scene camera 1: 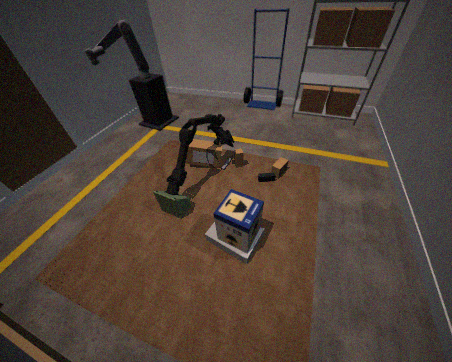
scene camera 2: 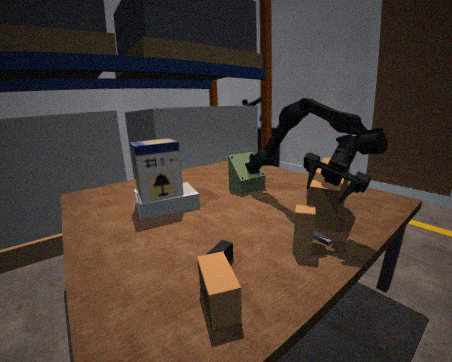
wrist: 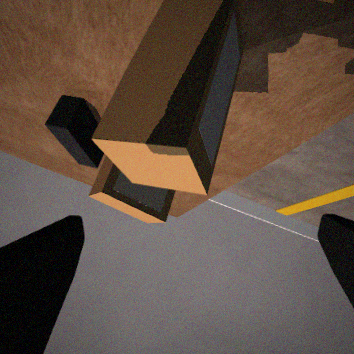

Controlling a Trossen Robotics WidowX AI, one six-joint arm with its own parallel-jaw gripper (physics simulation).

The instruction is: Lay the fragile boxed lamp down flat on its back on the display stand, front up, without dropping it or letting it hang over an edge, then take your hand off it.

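Note:
The boxed lamp stands upright on the display stand. It is a white box with a blue-edged top and lamp pictures on its top and sides. The stand is a low, light grey block, and its rim shows around the box's foot. My gripper is open and empty. It hangs beside the tall cardboard box, well away from the lamp box, on the other side of the arm's green base. Neither the lamp box nor the stand shows in the wrist view.
A tall cardboard box stands by my gripper. A narrow carton, another carton and a black block stand on the brown table. A thin grey object lies behind the narrow carton.

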